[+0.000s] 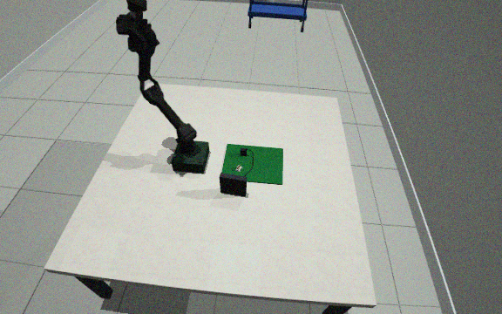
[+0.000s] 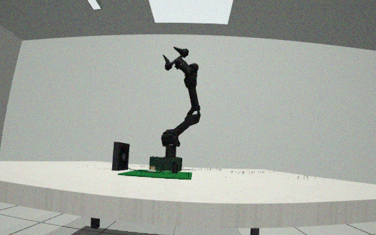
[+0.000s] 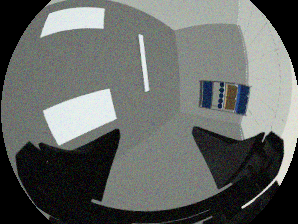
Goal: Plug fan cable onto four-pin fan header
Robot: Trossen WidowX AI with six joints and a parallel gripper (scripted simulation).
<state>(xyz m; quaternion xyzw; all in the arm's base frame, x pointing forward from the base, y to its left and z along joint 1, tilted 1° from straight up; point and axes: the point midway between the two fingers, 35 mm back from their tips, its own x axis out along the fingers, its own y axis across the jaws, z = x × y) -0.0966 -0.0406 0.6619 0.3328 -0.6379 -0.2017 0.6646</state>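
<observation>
The small black plug is 730 mm below my gripper tip, 370 mm ahead of it and 150 mm to the left of it. Also, from my gripper tip: pale fan header: 750 mm below, 360 mm ahead, 50 mm to the left; then green board: 770 mm below, 430 mm ahead, 100 mm to the left; then black fan: 690 mm below, 360 mm ahead, 90 mm to the right.
</observation>
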